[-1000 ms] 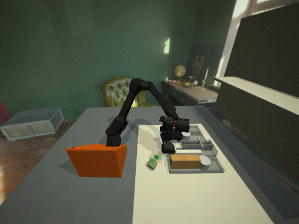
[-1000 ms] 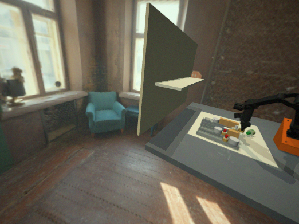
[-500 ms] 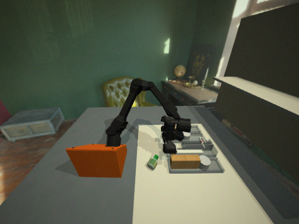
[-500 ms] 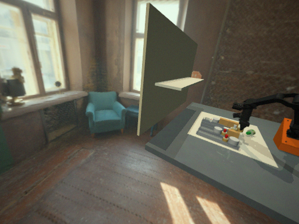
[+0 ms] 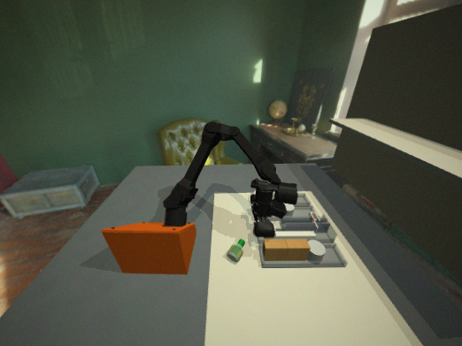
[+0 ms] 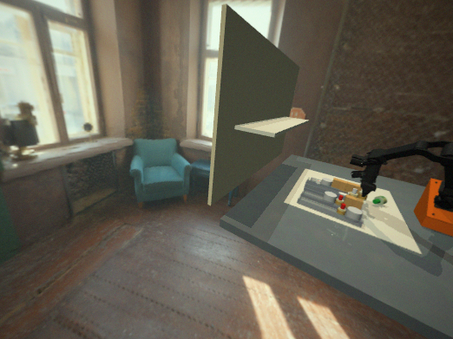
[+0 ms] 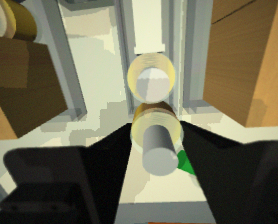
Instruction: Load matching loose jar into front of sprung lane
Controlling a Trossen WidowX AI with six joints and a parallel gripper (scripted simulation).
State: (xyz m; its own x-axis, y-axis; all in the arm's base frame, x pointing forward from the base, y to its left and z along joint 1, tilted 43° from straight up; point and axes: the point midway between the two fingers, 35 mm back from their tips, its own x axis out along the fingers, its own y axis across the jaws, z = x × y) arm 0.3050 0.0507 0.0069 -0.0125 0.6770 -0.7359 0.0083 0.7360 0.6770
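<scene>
The cream mat lies 9 cm ahead of my gripper tip, 2 cm to the right of it and 5 cm below it. The rest, counted from my gripper tip: shelf 53 cm ahead, 31 cm above; grey lane rack 17 cm ahead, 3 cm to the left, 3 cm below; pale pusher plate 15 cm ahead, 3 cm to the left.
</scene>
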